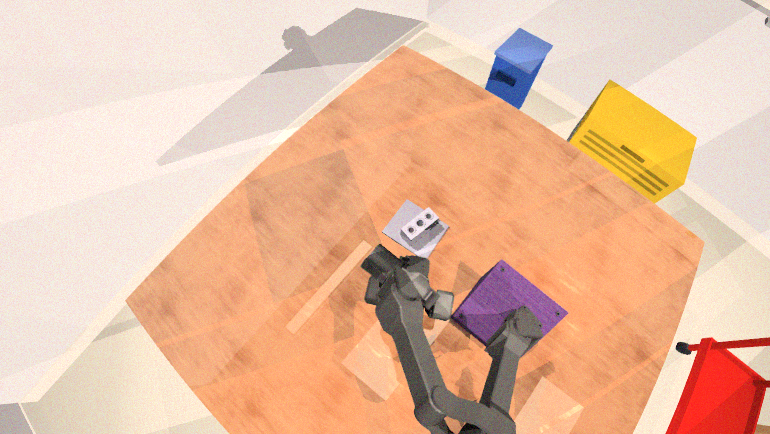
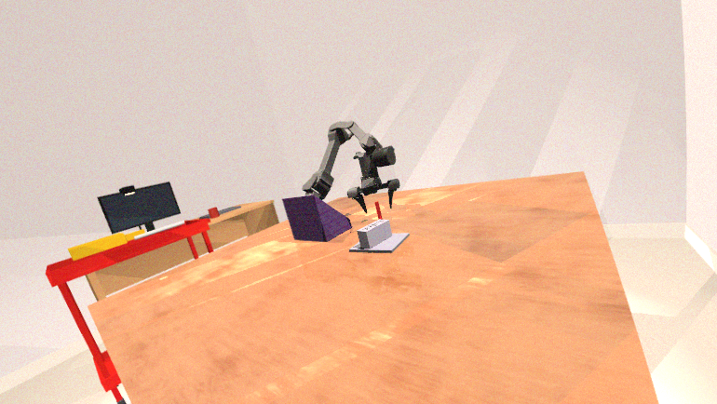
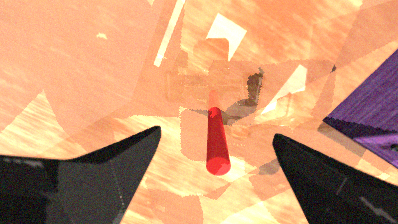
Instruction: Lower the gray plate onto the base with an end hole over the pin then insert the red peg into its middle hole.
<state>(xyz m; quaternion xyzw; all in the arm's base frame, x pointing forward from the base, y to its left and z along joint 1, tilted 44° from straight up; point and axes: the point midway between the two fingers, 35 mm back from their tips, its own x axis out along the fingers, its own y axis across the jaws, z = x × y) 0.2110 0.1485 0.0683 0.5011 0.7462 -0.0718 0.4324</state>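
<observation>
The red peg is 1 cm below my gripper tip. From my gripper tip the other things lie so: flat gray base 15 cm to the right, 13 cm ahead, 4 cm below; then gray plate 16 cm to the right, 13 cm ahead.
</observation>
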